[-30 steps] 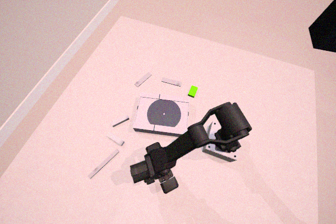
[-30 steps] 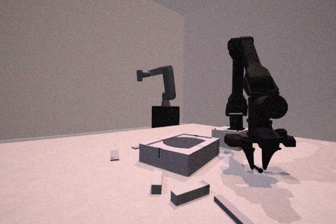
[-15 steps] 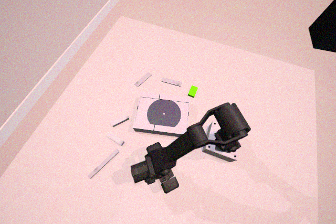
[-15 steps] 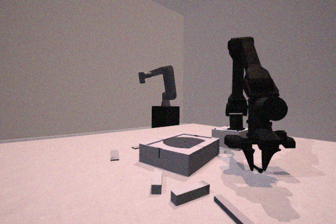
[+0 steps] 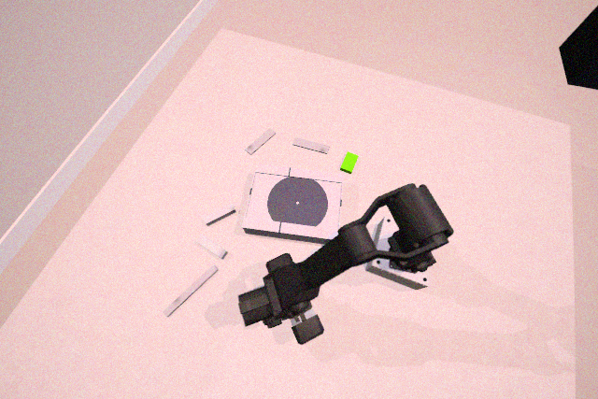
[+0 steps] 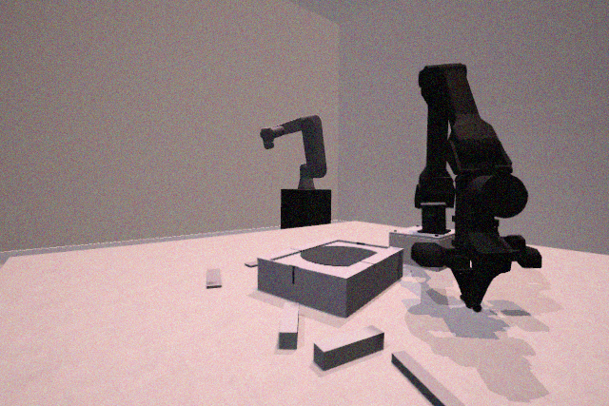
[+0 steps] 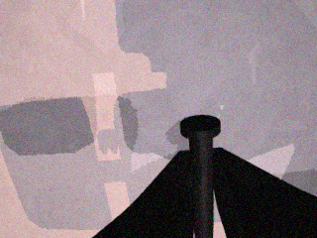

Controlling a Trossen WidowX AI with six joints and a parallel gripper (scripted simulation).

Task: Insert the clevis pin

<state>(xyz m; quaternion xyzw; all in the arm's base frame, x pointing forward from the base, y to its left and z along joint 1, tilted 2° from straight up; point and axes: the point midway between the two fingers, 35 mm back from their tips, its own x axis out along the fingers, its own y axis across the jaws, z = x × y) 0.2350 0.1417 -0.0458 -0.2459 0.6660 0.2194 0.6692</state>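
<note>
Now: gripper tip 4 cm short of the dark disc, 23 cm to the left of it and 6 cm below it. From my gripper tip the other things lie so: steel pin 1 cm behind, 1 cm to the right, 1 cm above; rimmed tray 5 cm ahead, 24 cm to the right, 4 cm above; bar 25 cm ahead, 4 cm to the left, 1 cm above.
</note>
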